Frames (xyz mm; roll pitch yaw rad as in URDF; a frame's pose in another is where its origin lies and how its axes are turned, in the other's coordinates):
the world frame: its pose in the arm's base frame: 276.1 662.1 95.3 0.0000 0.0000 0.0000
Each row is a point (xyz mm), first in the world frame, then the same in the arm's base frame.
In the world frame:
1: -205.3 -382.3 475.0
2: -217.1 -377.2 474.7
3: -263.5 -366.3 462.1
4: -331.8 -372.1 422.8
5: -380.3 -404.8 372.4
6: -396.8 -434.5 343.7
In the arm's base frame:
1: 70.8 279.8 570.3
2: 59.0 284.9 570.0
3: 12.6 295.8 557.4
4: -55.7 290.0 518.1
5: -104.2 257.3 467.7
6: -120.7 227.6 439.0

